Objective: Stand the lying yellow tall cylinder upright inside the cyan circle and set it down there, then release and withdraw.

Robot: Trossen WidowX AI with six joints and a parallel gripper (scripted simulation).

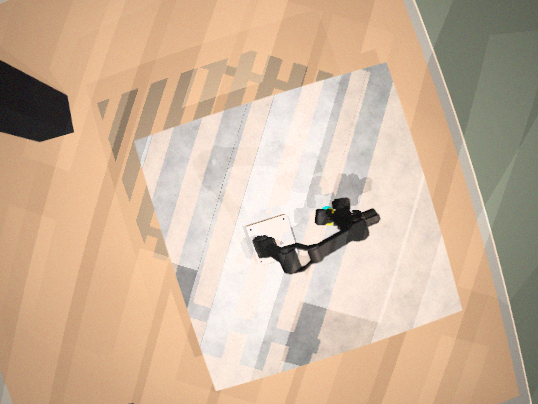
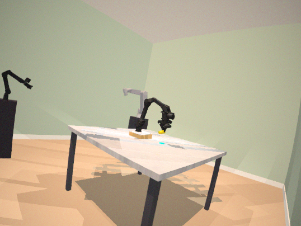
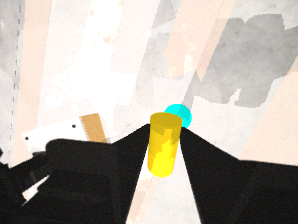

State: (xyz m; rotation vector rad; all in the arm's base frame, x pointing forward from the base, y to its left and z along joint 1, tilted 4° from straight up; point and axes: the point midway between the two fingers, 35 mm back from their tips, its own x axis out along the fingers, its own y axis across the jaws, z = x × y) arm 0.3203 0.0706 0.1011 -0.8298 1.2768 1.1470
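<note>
The cyan circle lies 1 cm ahead of my gripper tip, 1 cm to the right of it and 12 cm below it. Also, from my gripper tip: yellow cylinder 1 cm behind, 2 cm to the right, 1 cm below.
</note>
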